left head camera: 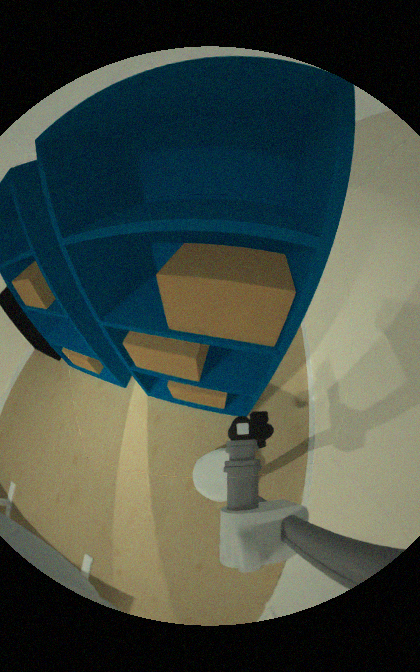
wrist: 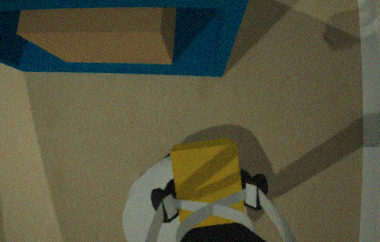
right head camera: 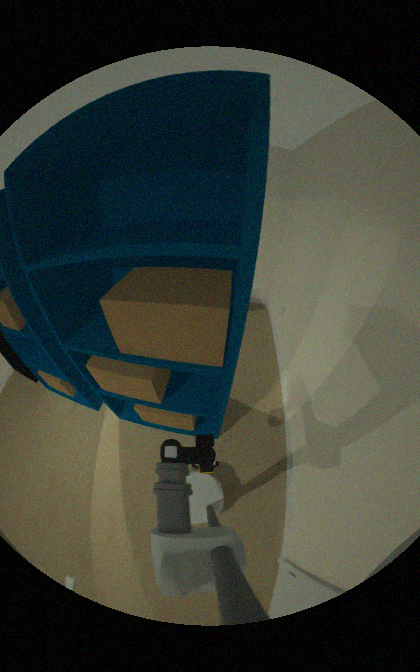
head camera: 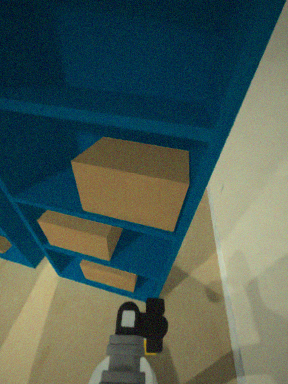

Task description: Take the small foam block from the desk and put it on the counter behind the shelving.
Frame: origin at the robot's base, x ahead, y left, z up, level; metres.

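Seen in the pictures: gripper, between the fingertips: (wrist: pixel 208 187).
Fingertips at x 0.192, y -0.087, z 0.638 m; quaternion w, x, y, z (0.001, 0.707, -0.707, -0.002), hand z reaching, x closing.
Observation:
A point is followed by its place in that frame.
The small yellow foam block (wrist: pixel 207 172) {z 0.688, x 0.217, y -0.088 m} is between the two fingertips of my gripper (wrist: pixel 208 187) {z 0.638, x 0.192, y -0.087 m} in the wrist view, with a fingertip pressed on each side. My gripper is shut on it and holds it above the floor. In the head camera view a yellow edge of the block (head camera: pixel 150 347) shows under the dark wrist. The blue shelving (head camera: pixel 192 131) {z 1.408, x 0.504, y -0.126 m} (left head camera: pixel 195 226) (right head camera: pixel 135 250) (wrist: pixel 200 70) {z 0.048, x 0.506, y -0.124 m} stands in front of the gripper. The counter behind the shelving and the desk named in the task cannot be made out.
Brown boxes (head camera: pixel 130 192) (left head camera: pixel 225 305) (right head camera: pixel 172 327) (wrist: pixel 100 45) sit on the shelves. A pale wall (head camera: pixel 260 240) {z 0.639, x 0.741, y -0.900 m} (left head camera: pixel 370 300) (right head camera: pixel 345 300) runs along the right, with a strip of floor (head camera: pixel 197 250) {z -0.027, x 1.028, y -0.717 m} between it and the shelving. A grey surface (left head camera: pixel 45 555) shows at the lower left.

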